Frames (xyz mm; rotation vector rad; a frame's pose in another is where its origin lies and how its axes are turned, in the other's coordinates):
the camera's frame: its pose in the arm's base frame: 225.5 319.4 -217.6 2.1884 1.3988 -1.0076
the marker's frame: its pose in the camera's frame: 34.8 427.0 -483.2 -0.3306 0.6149 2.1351
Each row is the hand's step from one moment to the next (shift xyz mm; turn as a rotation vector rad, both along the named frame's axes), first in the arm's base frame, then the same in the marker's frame.
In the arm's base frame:
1: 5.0 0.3 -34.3 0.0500 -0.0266 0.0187
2: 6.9 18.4 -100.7 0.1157 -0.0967 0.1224
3: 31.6 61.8 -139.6 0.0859 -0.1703 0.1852
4: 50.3 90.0 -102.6 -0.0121 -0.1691 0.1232
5: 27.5 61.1 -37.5 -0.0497 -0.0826 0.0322
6: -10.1 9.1 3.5 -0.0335 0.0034 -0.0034
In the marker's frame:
1: -20.3 -18.2 21.4 0.0542 -0.0181 0.0172
2: -71.3 -55.9 48.1 0.1931 0.0079 0.0190
3: -100.0 -112.0 41.9 0.2470 0.0924 0.0333
4: -74.9 -124.7 0.5 0.1443 0.1418 0.0546
5: -33.2 -66.2 -20.3 0.0246 0.0915 0.0367
6: -7.5 4.9 -10.8 -0.0243 0.0228 -0.0059

